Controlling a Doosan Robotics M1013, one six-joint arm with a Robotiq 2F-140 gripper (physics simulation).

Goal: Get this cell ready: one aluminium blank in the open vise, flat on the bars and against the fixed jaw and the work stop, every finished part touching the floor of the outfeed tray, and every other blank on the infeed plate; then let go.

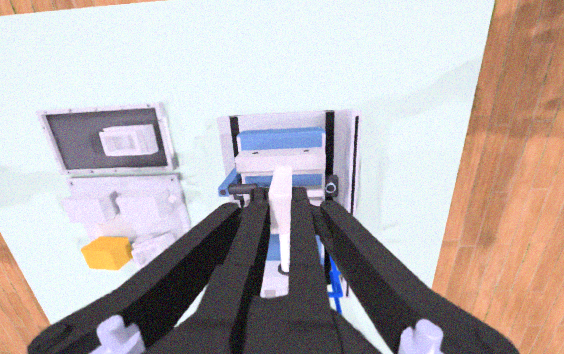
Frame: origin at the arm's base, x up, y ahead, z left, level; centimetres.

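Where they show: gripper, fingertip midpoint: [284,180].
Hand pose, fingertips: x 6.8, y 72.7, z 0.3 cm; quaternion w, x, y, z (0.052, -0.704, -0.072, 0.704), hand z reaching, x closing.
Each offset is from my fingertips to the centre of the thing. "pt": to the spot under its first point. Level surfaces: height alone.
My gripper [284,180] is shut and empty, its white pads pressed together, and it hangs over the middle of the vise @(dy -9.3, dx -8.3, dz -1.8 cm) [290,121]. The vise has a blue jaw [280,138] at the far side and a pale grey block @(pt dy +0.5, dx -3.6, dz +3.0 cm) [259,161] across it just below; I cannot tell whether that block is a blank or part of the vise. A blue work stop arm [224,186] sticks out on the left. The dark-floored outfeed tray [68,133] at the upper left holds one pocketed finished part @(dy -1.6, dx -10.9, dz +22.9 cm) [127,140]. The infeed plate @(pt dy -7.9, dx -12.4, dz +18.3 cm) [167,182] below it carries pale blanks @(dy -11.5, dx -10.7, dz +20.9 cm) [137,209] and another pocketed part @(dy -20.1, dx -10.3, dz +19.7 cm) [148,249].
An orange block @(dy -21.9, dx -10.3, dz +28.0 cm) [106,252] sits at the near left corner of the infeed plate. The pale green table top @(dx -13.2 cm) [274,57] ends at the right, where a wooden floor [484,152] shows. A dark knob @(pt dy -3.5, dx -9.5, dz -7.0 cm) [331,187] sits on the vise's right side.
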